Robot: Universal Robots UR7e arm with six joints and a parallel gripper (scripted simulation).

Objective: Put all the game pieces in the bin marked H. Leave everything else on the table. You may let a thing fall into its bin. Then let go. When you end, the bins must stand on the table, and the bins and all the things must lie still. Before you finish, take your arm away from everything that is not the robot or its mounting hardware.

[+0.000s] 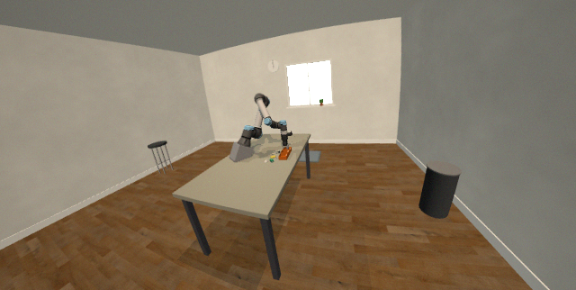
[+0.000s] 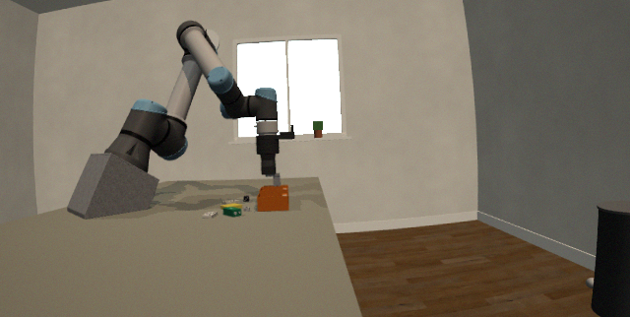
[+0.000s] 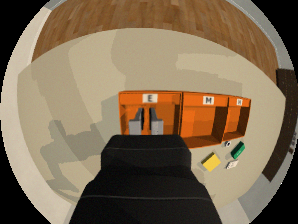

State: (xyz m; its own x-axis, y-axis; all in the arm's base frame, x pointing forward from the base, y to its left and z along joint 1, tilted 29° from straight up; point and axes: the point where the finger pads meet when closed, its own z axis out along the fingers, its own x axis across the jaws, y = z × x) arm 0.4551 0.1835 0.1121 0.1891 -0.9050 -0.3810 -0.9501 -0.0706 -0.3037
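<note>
The dark piece is 9 cm behind my hand, 5 cm to the right of it and 3 cm below it. The rest, counted from my hand: yellow flat piece (10 cm behind, 18 cm to the right, 3 cm below); then orange bin (1 cm ahead, 9 cm to the right, 1 cm below); then grey thing (4 cm behind, 21 cm to the right, 3 cm below).
</note>
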